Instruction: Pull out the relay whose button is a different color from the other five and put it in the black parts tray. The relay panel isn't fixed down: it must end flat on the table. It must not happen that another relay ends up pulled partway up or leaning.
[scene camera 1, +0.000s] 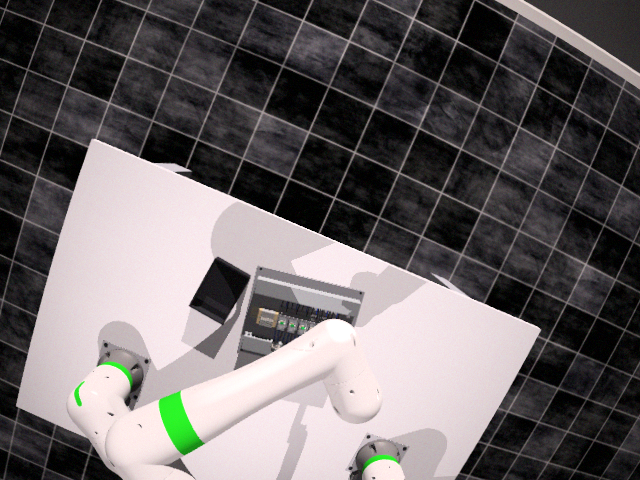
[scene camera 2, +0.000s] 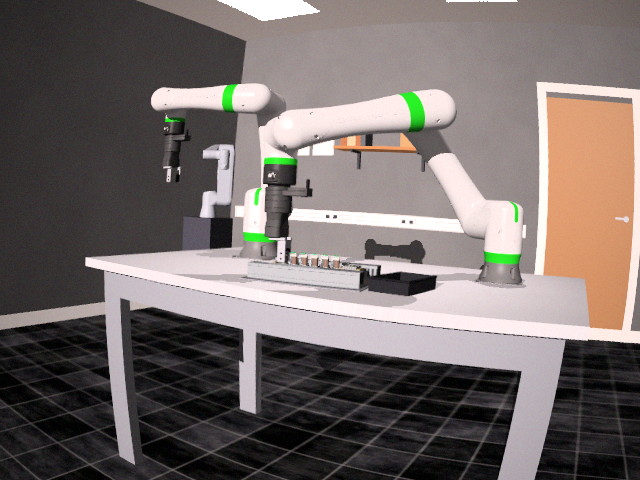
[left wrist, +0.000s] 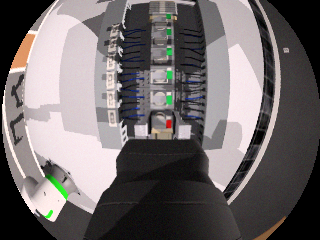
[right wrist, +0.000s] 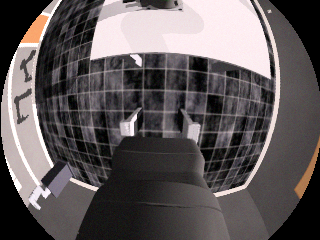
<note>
In view: my left gripper (scene camera 2: 283, 261), my right gripper (right wrist: 160, 115) and a grey relay panel (scene camera 1: 345, 302).
The grey relay panel is seen too in the left wrist view (left wrist: 207, 32). My left gripper also shows in the left wrist view (left wrist: 162, 118). The right wrist view misses the grey relay panel: it is out of frame.
</note>
